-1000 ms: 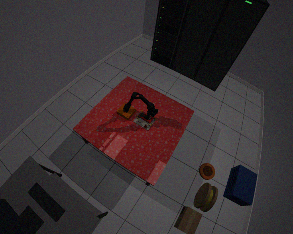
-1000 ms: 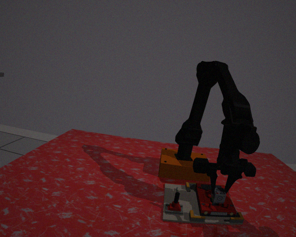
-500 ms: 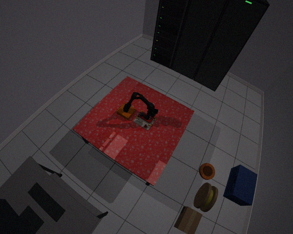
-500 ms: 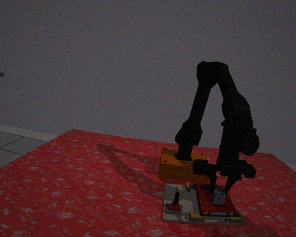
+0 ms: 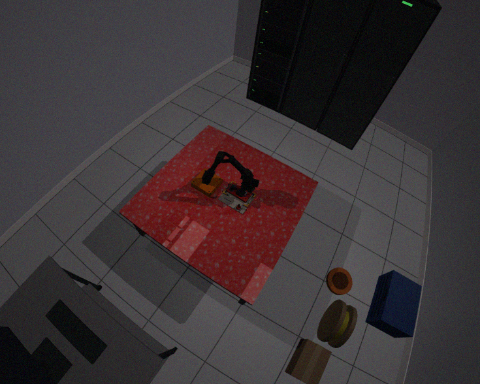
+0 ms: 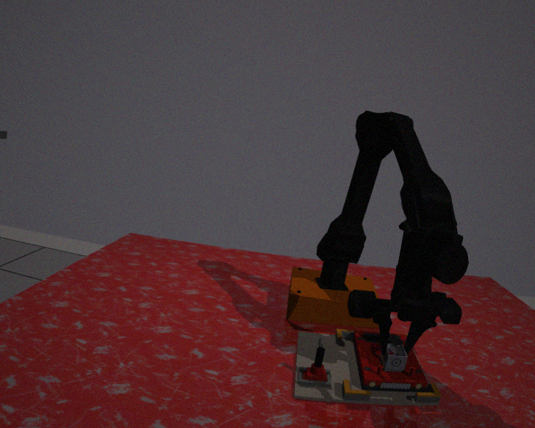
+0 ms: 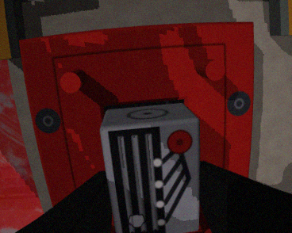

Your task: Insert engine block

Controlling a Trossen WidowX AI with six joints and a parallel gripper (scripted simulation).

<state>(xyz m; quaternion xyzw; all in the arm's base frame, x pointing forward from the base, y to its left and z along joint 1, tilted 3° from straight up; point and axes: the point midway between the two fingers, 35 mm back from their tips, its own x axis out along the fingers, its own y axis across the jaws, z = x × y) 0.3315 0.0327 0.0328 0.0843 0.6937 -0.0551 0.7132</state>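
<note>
Now: gripper tip 3 cm past the grey base plate, 3 cm to the left of it and 3 cm above it. Round my gripper tip: engine block (1 cm below).
</note>
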